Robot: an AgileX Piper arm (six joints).
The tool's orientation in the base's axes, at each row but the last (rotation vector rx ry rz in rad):
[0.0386 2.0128 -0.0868]
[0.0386 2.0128 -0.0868]
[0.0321 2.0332 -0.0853]
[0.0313 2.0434 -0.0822]
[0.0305 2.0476 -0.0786]
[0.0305 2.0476 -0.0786]
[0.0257 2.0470 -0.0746]
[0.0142 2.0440 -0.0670]
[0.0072 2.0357 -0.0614]
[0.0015 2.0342 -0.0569]
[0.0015 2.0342 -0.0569]
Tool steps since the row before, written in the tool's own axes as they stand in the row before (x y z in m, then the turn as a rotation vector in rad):
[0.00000 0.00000 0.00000 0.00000 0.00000 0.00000]
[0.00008 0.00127 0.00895 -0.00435 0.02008 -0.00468]
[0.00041 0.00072 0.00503 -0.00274 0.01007 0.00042]
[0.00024 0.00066 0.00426 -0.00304 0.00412 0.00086]
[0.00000 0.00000 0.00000 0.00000 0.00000 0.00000]
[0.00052 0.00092 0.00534 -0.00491 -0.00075 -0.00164]
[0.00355 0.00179 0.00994 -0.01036 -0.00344 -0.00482]
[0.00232 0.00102 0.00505 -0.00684 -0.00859 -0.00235]
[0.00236 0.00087 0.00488 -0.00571 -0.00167 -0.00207]
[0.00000 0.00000 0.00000 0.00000 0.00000 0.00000]
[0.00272 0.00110 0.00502 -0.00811 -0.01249 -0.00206]
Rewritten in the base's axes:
[0.00000 0.00000 0.00000 0.00000 0.00000 0.00000]
[0.00811 0.00056 -0.00395 -0.00102 0.02044 0.00504]
[0.00435 0.00034 -0.00264 0.00221 0.01005 0.00179]
[0.00371 0.00035 -0.00218 0.00239 0.00409 0.00213]
[0.00000 0.00000 0.00000 0.00000 0.00000 0.00000]
[0.00454 0.00054 -0.00295 0.00076 -0.00057 0.00514]
[0.00727 0.00110 -0.00778 0.00031 -0.00298 0.01155]
[0.00347 0.00070 -0.00440 0.00070 -0.00832 0.00751]
[0.00333 0.00059 -0.00433 0.00066 -0.00145 0.00609]
[0.00000 0.00000 0.00000 0.00000 0.00000 0.00000]
[0.00330 0.00083 -0.00472 0.00146 -0.01220 0.00867]

